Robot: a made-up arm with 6 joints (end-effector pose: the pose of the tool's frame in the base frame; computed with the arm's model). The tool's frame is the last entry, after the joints. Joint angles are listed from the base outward.
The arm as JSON. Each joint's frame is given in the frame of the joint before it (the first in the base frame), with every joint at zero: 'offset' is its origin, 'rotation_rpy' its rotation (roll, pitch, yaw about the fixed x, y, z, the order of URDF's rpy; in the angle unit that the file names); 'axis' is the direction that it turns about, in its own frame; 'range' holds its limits. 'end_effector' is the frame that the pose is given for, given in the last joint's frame.
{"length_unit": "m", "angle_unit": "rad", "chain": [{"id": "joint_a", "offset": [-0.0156, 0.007, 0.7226], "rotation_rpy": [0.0, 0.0, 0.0], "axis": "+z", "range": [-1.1, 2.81]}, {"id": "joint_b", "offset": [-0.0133, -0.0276, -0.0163], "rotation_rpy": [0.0, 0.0, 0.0], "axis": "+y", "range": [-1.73, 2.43]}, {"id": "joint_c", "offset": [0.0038, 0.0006, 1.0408], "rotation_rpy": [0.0, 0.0, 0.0], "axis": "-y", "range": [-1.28, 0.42]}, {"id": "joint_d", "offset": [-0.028, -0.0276, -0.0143], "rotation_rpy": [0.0, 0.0, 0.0], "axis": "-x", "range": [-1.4, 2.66]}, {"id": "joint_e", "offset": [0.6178, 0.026, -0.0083], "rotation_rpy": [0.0, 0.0, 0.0], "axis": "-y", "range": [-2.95, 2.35]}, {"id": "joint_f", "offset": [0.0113, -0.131, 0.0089], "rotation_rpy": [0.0, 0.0, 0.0], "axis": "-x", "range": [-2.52, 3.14]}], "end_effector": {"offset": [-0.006, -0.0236, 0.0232], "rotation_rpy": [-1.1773, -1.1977, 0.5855]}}
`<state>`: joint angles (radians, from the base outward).
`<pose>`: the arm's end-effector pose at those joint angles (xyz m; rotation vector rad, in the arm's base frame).
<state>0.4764 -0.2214 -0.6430 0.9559 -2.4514 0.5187</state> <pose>0.3597 0.0256 1.5215 -1.3951 1.4785 1.0895</pose>
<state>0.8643 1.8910 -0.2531 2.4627 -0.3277 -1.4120</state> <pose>0.4272 0.5800 -0.1673 -0.7943 -0.0089 2.2963</pose>
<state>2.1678 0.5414 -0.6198 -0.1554 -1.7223 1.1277</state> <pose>-0.3078 0.6940 1.0004 0.6328 -0.8985 -2.3483</pose>
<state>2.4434 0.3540 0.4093 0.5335 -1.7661 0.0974</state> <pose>-0.6476 0.7639 1.7481 -1.1012 -1.1577 2.3593</pose>
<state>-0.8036 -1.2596 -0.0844 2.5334 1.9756 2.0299</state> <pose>-0.5835 0.5953 1.5684 0.1619 -0.1851 -1.1160</pose>
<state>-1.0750 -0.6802 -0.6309 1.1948 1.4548 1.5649</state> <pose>-0.1421 0.0644 1.6075 2.0786 0.5196 -0.9131</pose>
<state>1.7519 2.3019 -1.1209 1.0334 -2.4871 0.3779</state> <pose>0.1057 0.1871 0.1147 0.5694 -1.0589 0.4691</pose>
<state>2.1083 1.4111 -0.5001 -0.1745 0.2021 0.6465</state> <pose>-0.2899 0.7966 0.3152 -0.7281 -0.5921 2.7931</pose>
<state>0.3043 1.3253 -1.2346 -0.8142 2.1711 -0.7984</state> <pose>0.4531 0.0041 0.7376 -0.7519 -0.9839 -0.5589</pose>
